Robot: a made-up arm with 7 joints.
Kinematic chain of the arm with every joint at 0, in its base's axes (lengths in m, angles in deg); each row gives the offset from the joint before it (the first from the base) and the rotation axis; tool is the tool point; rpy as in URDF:
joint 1: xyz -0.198 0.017 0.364 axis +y
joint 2: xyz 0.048 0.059 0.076 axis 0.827 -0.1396 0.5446
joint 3: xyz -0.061 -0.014 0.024 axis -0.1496 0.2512 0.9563
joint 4: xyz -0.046 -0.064 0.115 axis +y
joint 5: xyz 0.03 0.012 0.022 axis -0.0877 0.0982 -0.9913
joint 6: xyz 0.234 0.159 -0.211 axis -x
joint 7: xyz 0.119 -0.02 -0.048 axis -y
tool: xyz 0.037 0.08 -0.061 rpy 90 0 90
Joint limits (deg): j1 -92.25..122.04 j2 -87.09..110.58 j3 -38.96..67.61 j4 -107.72..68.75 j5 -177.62..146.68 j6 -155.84..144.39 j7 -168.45..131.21
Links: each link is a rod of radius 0.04 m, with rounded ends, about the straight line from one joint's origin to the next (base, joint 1, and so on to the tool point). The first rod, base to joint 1, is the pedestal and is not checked.
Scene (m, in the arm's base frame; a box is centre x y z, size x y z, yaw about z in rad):
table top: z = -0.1
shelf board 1: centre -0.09 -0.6 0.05 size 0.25 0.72 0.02 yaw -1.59
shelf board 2: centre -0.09 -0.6 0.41 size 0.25 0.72 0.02 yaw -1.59
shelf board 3: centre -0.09 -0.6 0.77 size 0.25 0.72 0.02 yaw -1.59
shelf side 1: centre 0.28 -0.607 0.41 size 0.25 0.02 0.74 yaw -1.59
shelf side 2: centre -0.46 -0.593 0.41 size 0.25 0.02 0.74 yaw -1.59
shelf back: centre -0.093 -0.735 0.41 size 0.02 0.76 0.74 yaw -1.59
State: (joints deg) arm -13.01 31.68 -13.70 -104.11 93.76 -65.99 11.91
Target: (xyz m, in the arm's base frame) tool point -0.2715 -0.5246 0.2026
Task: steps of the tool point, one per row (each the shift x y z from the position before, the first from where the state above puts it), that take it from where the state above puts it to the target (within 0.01 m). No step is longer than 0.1 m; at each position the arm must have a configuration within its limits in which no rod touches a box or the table.
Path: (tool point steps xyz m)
1: -0.0013 0.0421 0.0061
2: 0.0021 0.0548 0.0055
3: 0.0022 0.0655 0.0000
4: 0.0015 0.0724 -0.0116
5: 0.0519 -0.0201 -0.0774
6: 0.0209 -0.0118 -0.0893
7: -0.0133 -0.0031 -0.0891
8: -0.0456 0.0056 -0.0762
9: -0.0715 0.0143 -0.0519
10: -0.0863 0.0224 -0.0191
11: -0.0056 -0.0617 0.0022
12: -0.0031 -0.0557 0.0016
13: 0.0003 -0.0488 -0.0004
14: 0.0044 -0.0411 -0.0034

